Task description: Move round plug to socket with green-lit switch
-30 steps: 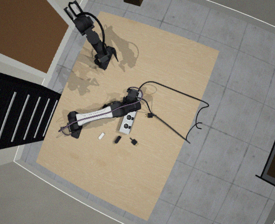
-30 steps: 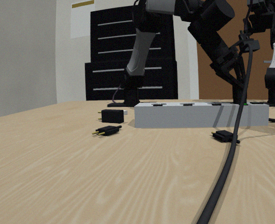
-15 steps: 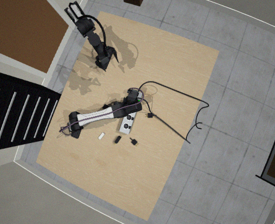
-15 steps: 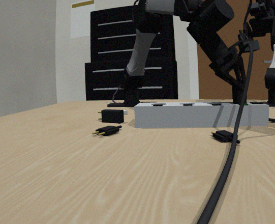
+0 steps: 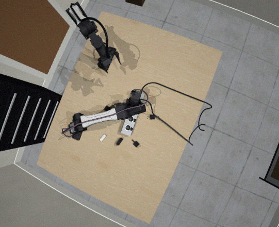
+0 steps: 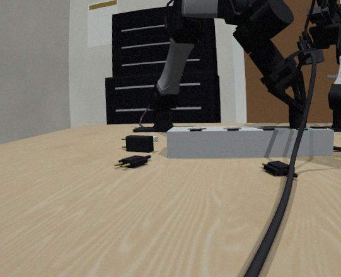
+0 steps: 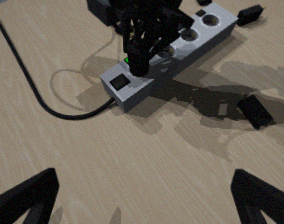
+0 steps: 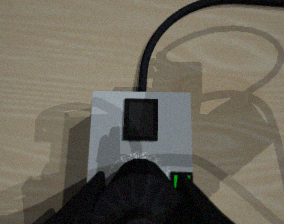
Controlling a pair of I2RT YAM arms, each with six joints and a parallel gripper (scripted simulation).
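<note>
Right now the black round plug is 1 cm to the right of my right hand and 1 cm below it. The rest, counted from my right hand: white block (37 cm to the right, 15 cm behind, 9 cm below); black block (20 cm behind, 14 cm to the right, 8 cm below); black adapter (36 cm to the right, 8 cm below, 2 cm behind).
</note>
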